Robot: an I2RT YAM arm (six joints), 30 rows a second.
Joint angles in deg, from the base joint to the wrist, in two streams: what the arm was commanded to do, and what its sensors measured. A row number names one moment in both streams.
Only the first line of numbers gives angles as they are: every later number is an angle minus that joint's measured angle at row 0.
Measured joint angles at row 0:
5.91, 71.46, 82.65, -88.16, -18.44, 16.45
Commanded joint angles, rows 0 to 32:
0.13, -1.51, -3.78, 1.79, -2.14, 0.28
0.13, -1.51, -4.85, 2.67, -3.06, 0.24
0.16, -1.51, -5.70, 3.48, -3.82, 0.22
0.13, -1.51, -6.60, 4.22, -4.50, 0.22
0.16, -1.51, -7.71, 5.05, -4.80, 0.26
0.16, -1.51, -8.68, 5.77, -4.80, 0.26
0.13, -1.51, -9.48, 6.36, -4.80, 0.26
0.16, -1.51, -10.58, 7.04, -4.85, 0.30
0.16, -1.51, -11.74, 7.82, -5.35, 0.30
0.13, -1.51, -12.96, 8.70, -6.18, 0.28
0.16, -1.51, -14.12, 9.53, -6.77, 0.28
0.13, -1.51, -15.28, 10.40, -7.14, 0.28
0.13, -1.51, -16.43, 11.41, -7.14, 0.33
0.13, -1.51, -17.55, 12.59, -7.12, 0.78
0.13, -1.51, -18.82, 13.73, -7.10, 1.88
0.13, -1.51, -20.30, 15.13, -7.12, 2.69
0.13, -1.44, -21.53, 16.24, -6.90, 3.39
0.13, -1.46, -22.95, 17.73, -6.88, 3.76
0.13, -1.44, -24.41, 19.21, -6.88, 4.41
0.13, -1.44, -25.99, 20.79, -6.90, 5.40
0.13, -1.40, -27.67, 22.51, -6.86, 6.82
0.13, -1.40, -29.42, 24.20, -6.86, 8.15
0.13, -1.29, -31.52, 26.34, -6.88, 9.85
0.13, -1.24, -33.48, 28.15, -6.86, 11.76
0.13, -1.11, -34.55, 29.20, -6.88, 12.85
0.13, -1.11, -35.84, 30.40, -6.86, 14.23
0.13, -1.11, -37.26, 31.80, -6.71, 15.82
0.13, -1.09, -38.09, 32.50, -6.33, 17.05
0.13, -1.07, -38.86, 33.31, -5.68, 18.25
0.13, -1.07, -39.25, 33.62, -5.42, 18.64
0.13, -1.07, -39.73, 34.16, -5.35, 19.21
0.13, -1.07, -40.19, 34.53, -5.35, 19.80
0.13, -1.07, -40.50, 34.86, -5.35, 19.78
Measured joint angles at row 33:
0.00, -0.94, -39.23, 33.90, -5.94, 15.73
